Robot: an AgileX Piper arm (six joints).
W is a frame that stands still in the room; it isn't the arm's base.
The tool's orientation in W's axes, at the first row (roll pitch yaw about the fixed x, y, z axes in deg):
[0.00, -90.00, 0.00]
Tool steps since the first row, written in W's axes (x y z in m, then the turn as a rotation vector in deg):
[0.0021, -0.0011, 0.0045, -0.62, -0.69, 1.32]
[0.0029, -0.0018, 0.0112, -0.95, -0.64, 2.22]
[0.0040, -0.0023, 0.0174, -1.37, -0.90, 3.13]
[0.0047, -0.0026, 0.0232, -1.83, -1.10, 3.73]
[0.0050, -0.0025, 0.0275, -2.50, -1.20, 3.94]
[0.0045, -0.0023, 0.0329, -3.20, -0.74, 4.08]
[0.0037, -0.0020, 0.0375, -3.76, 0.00, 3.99]
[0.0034, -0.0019, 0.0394, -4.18, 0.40, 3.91]
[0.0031, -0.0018, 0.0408, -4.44, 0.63, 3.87]
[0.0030, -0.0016, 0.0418, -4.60, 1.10, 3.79]
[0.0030, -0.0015, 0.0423, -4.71, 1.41, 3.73]
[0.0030, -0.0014, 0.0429, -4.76, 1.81, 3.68]
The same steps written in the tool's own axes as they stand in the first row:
[0.0045, -0.0011, -0.0021, 1.32, -0.69, 0.62]
[0.0112, -0.0018, -0.0029, 2.22, -0.64, 0.95]
[0.0174, -0.0023, -0.0040, 3.13, -0.90, 1.37]
[0.0232, -0.0026, -0.0047, 3.73, -1.10, 1.83]
[0.0275, -0.0025, -0.0050, 3.94, -1.20, 2.50]
[0.0329, -0.0023, -0.0045, 4.08, -0.74, 3.20]
[0.0375, -0.0020, -0.0037, 3.99, 0.00, 3.76]
[0.0394, -0.0019, -0.0034, 3.91, 0.40, 4.18]
[0.0408, -0.0018, -0.0031, 3.87, 0.63, 4.44]
[0.0418, -0.0016, -0.0030, 3.79, 1.10, 4.60]
[0.0423, -0.0015, -0.0030, 3.73, 1.41, 4.71]
[0.0429, -0.0014, -0.0030, 3.68, 1.81, 4.76]

